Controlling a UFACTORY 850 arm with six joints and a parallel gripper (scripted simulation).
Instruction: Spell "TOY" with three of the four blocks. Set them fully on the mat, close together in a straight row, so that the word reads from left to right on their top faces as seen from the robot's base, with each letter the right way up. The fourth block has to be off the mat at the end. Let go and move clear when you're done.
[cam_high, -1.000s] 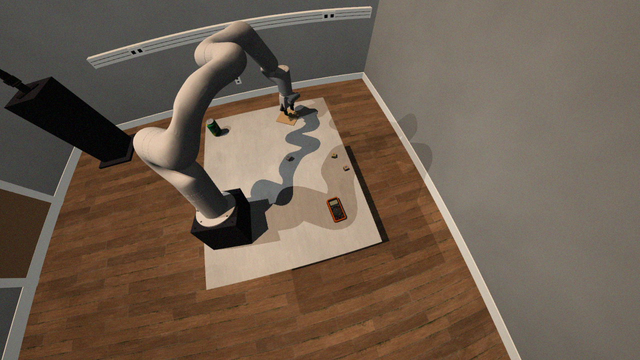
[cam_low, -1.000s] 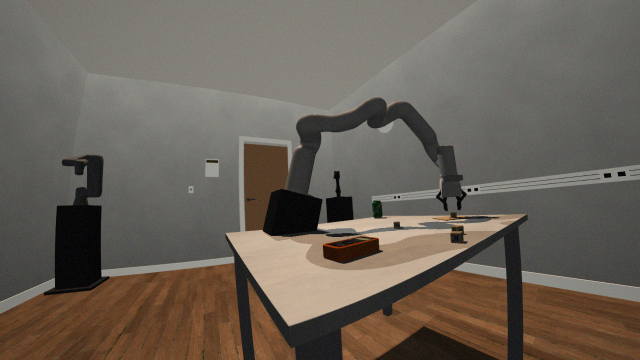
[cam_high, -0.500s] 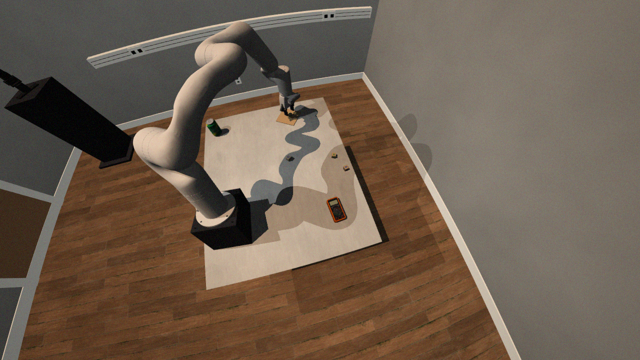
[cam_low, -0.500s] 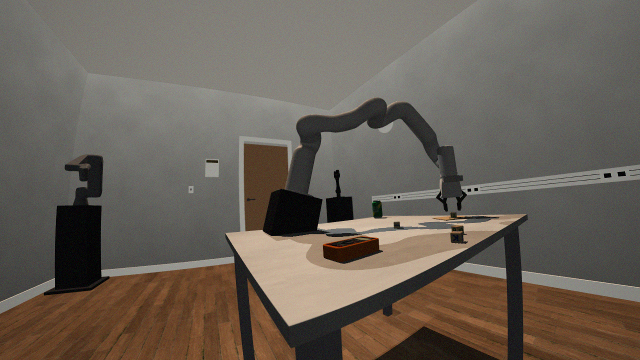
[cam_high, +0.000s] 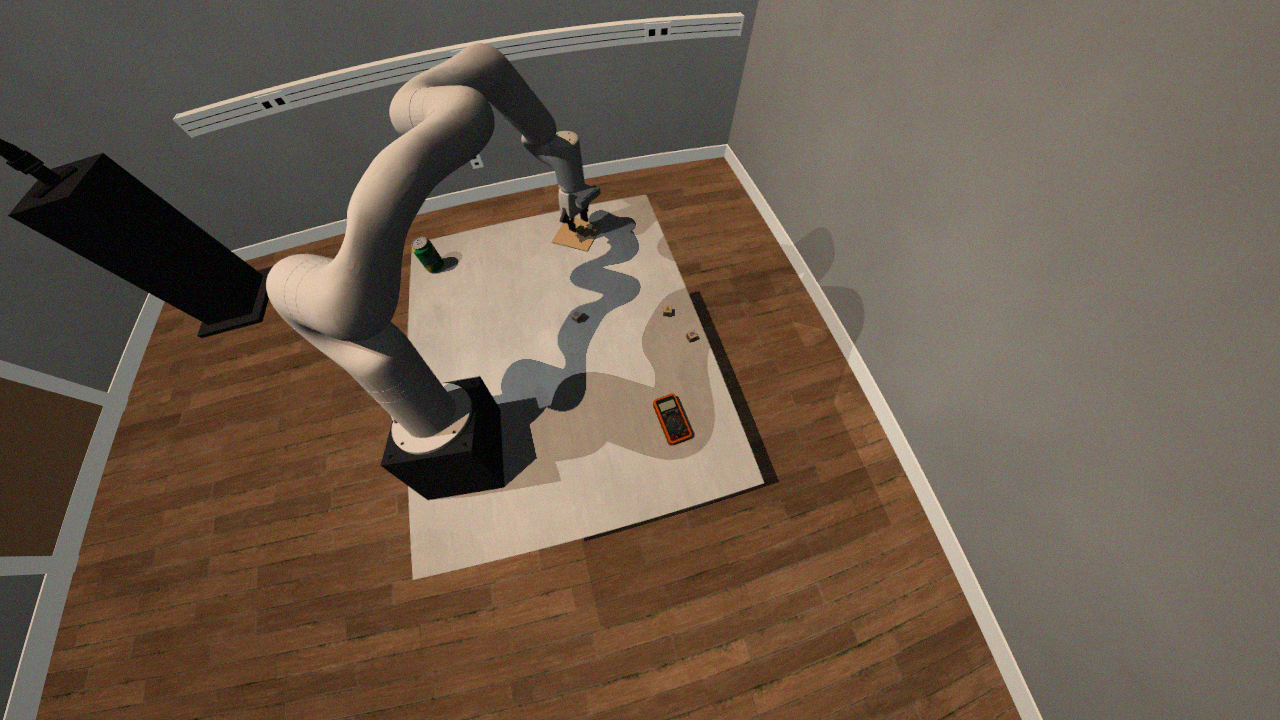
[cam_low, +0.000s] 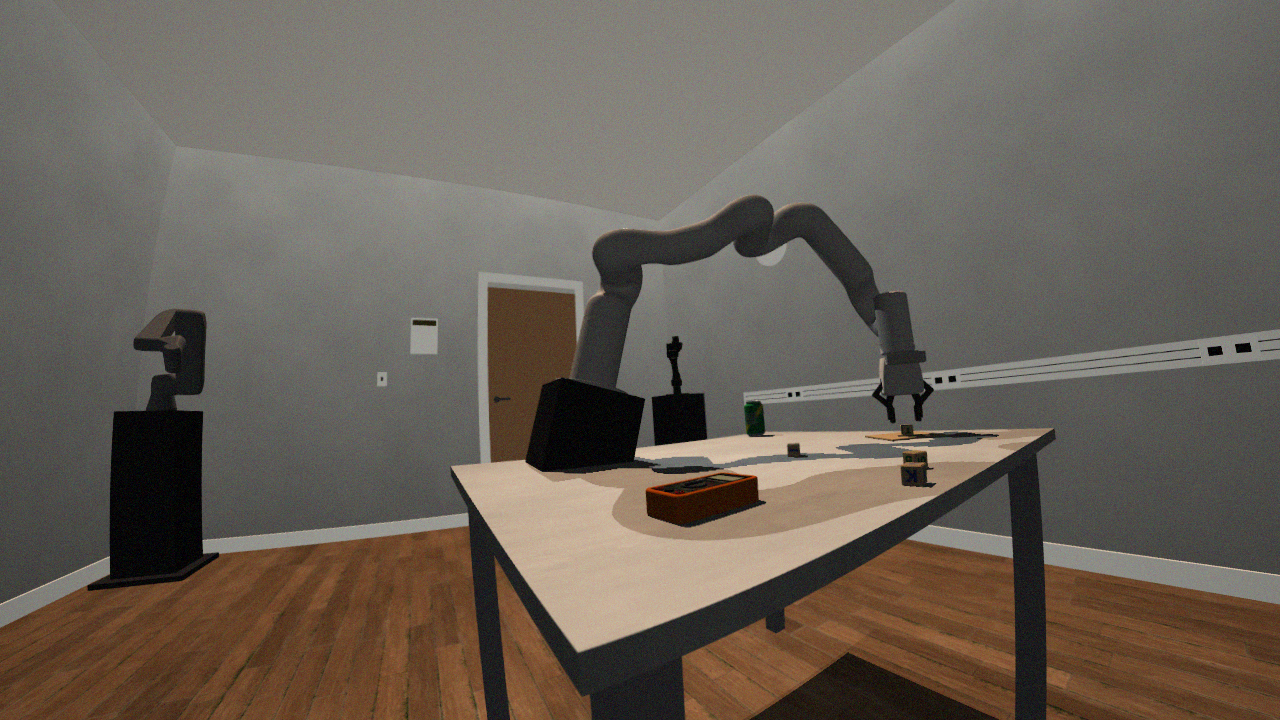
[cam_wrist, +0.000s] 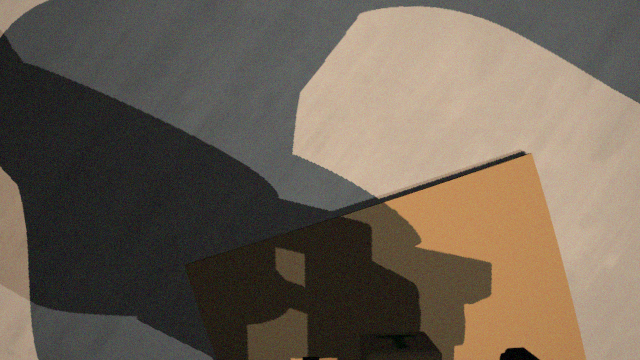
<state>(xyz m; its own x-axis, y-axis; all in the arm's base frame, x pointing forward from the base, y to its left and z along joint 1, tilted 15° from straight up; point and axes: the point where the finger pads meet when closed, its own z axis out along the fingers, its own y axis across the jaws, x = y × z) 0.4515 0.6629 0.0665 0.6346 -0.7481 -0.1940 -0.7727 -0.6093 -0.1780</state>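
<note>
Right now the block is 40 mm below my hand. Also, from my hand: orange multimeter: 750 mm to the right, 120 mm ahead, 40 mm below; green soda can: 530 mm behind, 10 mm to the right, 10 mm above; tan square mat: 50 mm below, 10 mm behind.
</note>
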